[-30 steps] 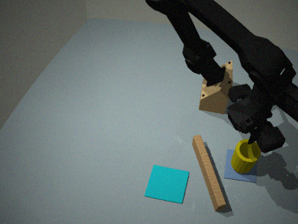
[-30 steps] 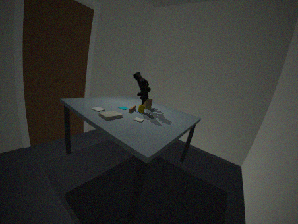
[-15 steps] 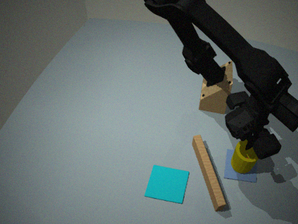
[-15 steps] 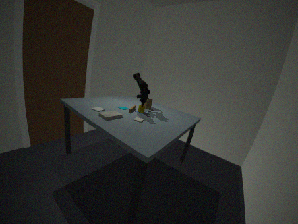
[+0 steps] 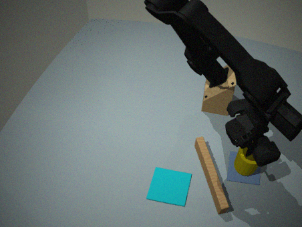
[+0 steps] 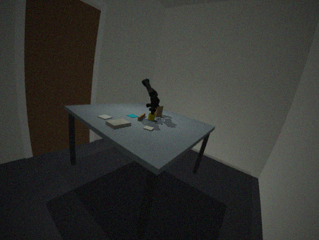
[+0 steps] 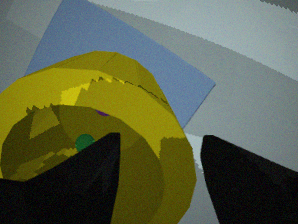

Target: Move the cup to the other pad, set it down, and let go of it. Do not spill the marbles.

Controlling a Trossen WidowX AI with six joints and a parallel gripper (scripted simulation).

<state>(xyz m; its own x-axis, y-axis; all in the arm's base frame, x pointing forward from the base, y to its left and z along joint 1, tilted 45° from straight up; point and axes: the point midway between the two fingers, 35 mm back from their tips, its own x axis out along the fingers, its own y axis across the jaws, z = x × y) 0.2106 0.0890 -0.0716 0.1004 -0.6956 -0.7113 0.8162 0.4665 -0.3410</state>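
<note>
Right now the blue pad is 3 cm ahead of my gripper tip, 2 cm to the left of it and 5 cm below it. Also, from my gripper tip: wooden bar 8 cm ahead, 7 cm to the right, 3 cm below; yellow cup 2 cm ahead, 1 cm to the left, 1 cm below; cyan pad 14 cm ahead, 16 cm to the right, 5 cm below.
</note>
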